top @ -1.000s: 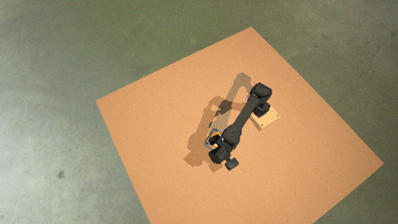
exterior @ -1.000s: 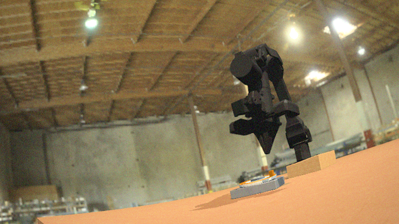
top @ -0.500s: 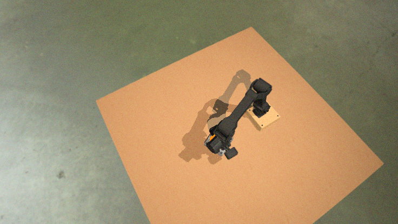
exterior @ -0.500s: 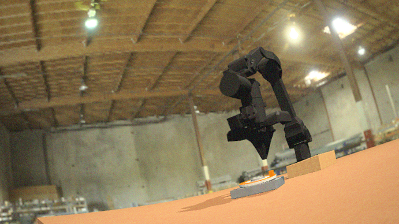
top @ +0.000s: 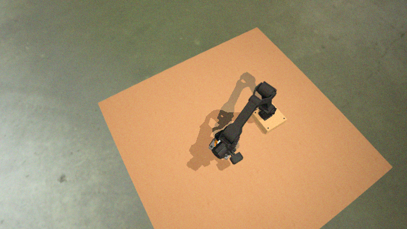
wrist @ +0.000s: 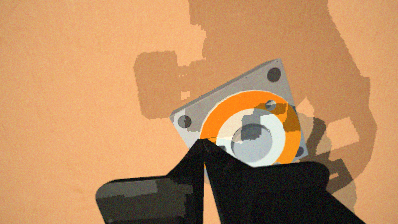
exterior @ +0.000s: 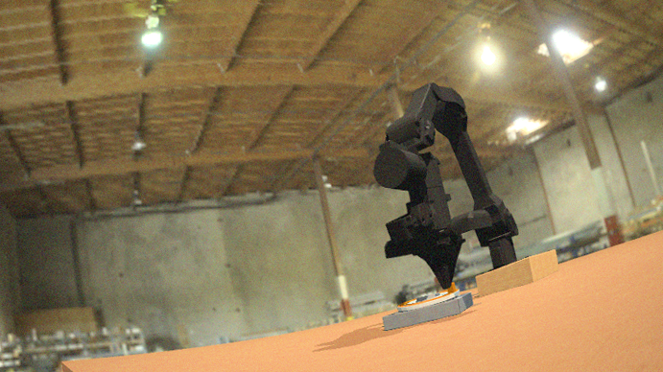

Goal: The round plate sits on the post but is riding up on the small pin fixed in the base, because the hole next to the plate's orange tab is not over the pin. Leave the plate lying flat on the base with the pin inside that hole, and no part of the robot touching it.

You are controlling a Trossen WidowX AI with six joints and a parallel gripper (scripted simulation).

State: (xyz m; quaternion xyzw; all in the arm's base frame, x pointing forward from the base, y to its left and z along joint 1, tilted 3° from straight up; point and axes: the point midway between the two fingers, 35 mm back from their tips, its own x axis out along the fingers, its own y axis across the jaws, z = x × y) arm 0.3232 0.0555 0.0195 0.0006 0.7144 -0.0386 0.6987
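My gripper tip is now 1 cm past the base, 5 cm to the left of it and 2 cm above it.
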